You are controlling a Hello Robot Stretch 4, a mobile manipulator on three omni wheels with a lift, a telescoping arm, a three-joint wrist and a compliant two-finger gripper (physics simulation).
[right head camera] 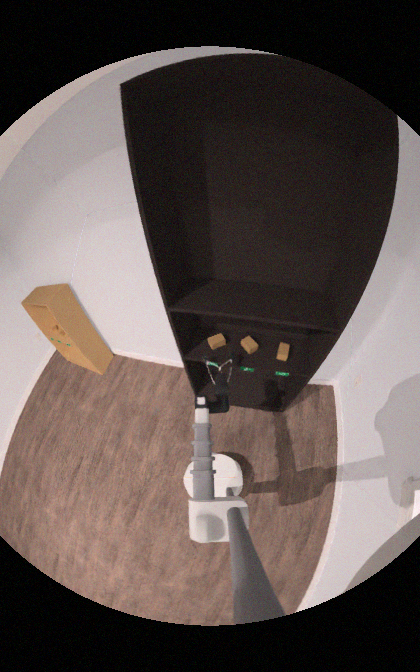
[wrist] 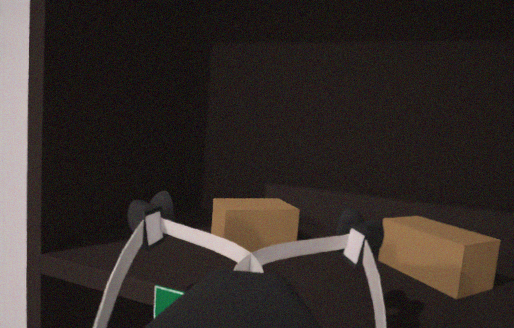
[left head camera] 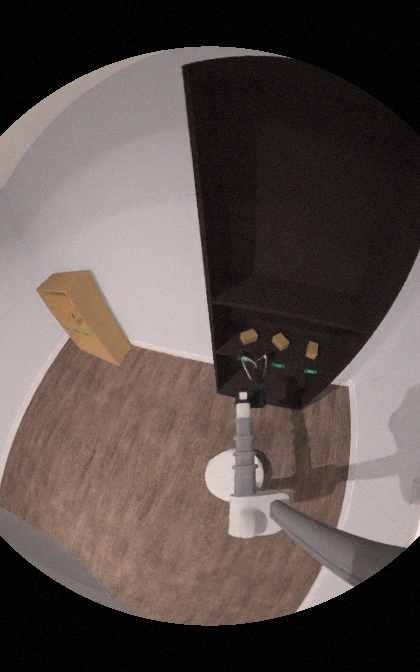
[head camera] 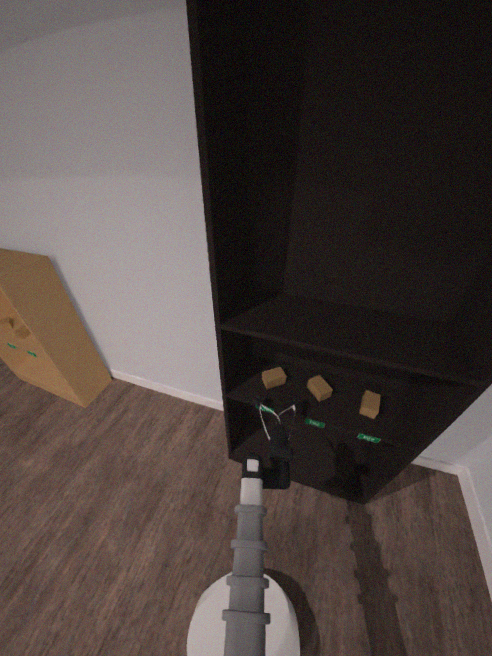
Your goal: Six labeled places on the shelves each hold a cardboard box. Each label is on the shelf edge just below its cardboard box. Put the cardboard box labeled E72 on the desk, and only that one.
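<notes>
The cardboard box for E72 (head camera: 273,377) (left head camera: 248,336) (right head camera: 216,341) (wrist: 257,222) is the leftmost of three on the dark unit's lower shelf. Its green label (head camera: 265,408) (wrist: 167,300) is partly covered by the gripper, so its text cannot be read. My gripper (head camera: 277,407) (left head camera: 254,358) (right head camera: 219,361) (wrist: 255,217) is open and empty, at the shelf's front edge. In the wrist view the box shows between the fingertips, beyond them and apart from them. The box's lower front is partly hidden by the fingers. The desk cannot be made out.
A middle box (head camera: 319,387) (wrist: 437,255) sits just right of the right fingertip in the wrist view. A third box (head camera: 370,404) stands farther right. The dark unit's left side panel (head camera: 209,238) (wrist: 36,150) rises left of the gripper. A light wooden shelf unit (head camera: 68,328) (left head camera: 100,320) stands far left.
</notes>
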